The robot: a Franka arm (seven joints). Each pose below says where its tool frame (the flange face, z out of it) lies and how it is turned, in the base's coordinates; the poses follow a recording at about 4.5 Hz.
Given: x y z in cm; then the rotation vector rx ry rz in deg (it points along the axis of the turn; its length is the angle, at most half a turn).
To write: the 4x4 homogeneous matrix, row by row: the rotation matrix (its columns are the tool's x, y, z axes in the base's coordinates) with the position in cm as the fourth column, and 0 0 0 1 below. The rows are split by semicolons. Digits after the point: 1 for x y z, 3 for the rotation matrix.
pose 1, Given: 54.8, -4.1, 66.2, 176.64, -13.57, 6.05
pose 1, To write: 0.986, -0.154, 0.064, 54.8; -0.151, -0.987, -0.053, -4.1; 0.072, 0.042, -0.997, 66.2; 0, 0, 0, 1
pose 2, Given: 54.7, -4.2, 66.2, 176.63, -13.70, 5.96
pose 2, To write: 0.986, -0.156, 0.063, 54.7; -0.152, -0.987, -0.053, -4.2; 0.071, 0.042, -0.997, 66.2; 0, 0, 0, 1
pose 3, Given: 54.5, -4.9, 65.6, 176.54, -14.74, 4.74
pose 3, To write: 0.985, -0.167, 0.049, 54.5; -0.164, -0.985, -0.053, -4.9; 0.057, 0.044, -0.997, 65.6; 0, 0, 0, 1
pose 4, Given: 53.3, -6.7, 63.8, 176.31, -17.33, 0.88
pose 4, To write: 0.981, -0.195, 0.005, 53.3; -0.194, -0.980, -0.050, -6.7; 0.015, 0.048, -0.999, 63.8; 0, 0, 0, 1
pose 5, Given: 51.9, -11.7, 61.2, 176.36, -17.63, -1.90
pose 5, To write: 0.980, -0.197, -0.026, 51.9; -0.198, -0.979, -0.046, -11.7; -0.017, 0.050, -0.999, 61.2; 0, 0, 0, 1
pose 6, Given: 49.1, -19.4, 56.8, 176.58, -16.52, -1.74
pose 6, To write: 0.982, -0.185, -0.024, 49.1; -0.186, -0.982, -0.044, -19.4; -0.015, 0.048, -0.999, 56.8; 0, 0, 0, 1
